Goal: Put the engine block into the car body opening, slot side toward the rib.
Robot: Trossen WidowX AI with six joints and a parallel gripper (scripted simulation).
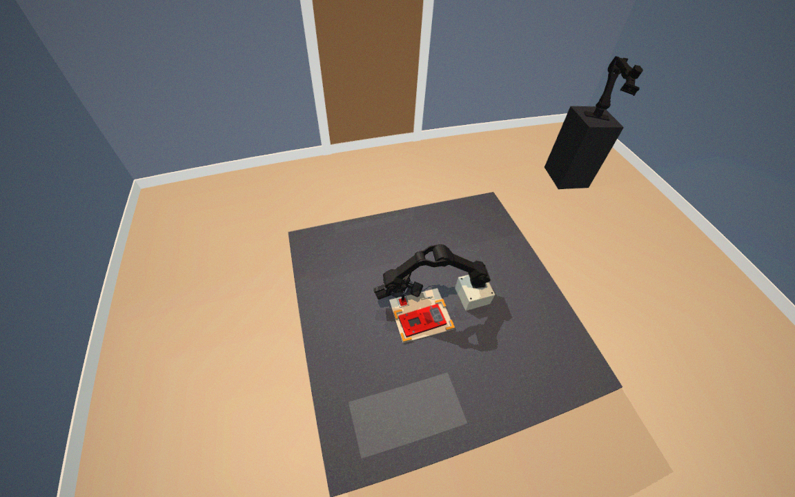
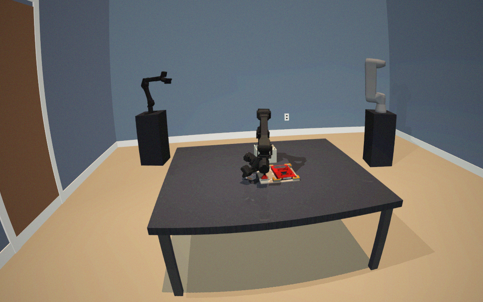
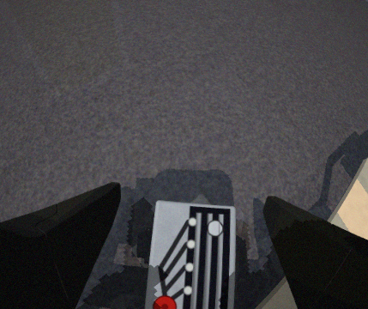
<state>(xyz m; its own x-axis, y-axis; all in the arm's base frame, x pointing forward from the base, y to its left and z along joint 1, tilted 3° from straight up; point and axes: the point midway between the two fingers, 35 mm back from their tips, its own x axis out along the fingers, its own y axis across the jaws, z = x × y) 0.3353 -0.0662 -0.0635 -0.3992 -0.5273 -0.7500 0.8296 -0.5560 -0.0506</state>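
Right now the grey engine block is 30 mm to the left of my gripper tip and 10 mm ahead of it.
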